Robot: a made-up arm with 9 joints.
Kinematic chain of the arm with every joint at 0, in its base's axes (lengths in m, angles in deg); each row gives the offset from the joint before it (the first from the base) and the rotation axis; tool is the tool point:
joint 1: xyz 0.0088 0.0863 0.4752 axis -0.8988 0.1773 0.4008
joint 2: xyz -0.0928 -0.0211 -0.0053 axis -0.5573 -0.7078 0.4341
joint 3: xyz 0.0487 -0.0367 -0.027 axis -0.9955 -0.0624 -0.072
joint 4: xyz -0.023 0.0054 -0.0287 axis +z
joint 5: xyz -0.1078 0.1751 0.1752 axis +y
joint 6: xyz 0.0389 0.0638 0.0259 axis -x
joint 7: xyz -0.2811 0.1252 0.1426 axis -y
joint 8: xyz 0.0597 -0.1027 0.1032 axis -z
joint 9: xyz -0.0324 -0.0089 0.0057 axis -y
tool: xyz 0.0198 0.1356 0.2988
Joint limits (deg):
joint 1: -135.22..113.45
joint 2: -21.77..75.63
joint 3: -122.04..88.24
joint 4: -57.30..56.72
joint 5: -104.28..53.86
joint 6: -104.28..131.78
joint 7: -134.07..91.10
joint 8: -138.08..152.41
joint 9: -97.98..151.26
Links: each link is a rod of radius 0.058 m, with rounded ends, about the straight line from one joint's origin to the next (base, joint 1, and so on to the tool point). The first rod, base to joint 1, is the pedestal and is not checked.
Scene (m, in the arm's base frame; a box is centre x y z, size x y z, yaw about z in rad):
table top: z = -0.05
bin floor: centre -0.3 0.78 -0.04 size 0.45 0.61 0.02 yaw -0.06
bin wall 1: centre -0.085 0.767 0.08 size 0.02 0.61 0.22 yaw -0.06
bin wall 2: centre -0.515 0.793 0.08 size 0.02 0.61 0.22 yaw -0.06
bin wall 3: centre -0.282 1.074 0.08 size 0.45 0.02 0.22 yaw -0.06
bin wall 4: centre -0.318 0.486 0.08 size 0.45 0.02 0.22 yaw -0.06
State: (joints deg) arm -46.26 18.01 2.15 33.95 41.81 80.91 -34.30 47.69 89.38
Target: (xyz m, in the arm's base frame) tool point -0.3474 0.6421 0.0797
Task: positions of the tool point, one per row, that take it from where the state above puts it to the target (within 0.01 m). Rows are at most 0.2 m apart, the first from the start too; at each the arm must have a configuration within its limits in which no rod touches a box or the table.
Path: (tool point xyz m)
1: -0.5220 0.5936 0.4086
2: -0.3475 0.6421 0.4171
3: -0.3536 0.6673 0.2532
4: -0.3474 0.6421 0.0797

